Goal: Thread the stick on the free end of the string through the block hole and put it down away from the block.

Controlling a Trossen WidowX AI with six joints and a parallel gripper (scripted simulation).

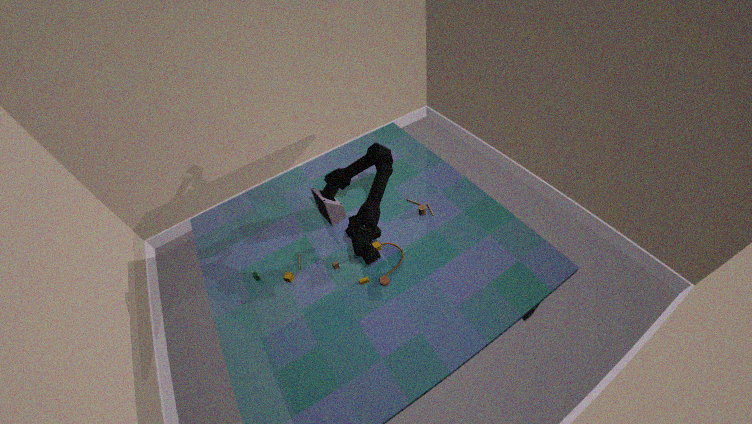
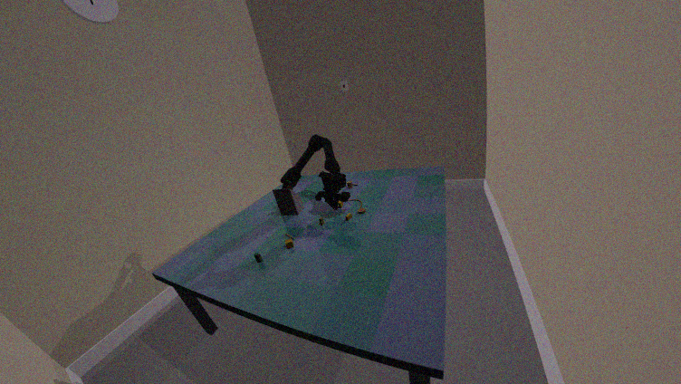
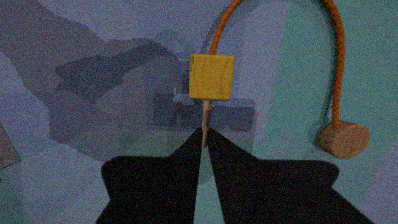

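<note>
Right now my gripper tip is 50 mm to the right of the yellow block and 10 mm below it. Round my gripper tip: thin wooden stick (40 mm to the left, 10 mm above); then round wooden button (150 mm ahead, 10 mm to the left); then short wooden piece (140 mm to the right, 10 mm above).
</note>
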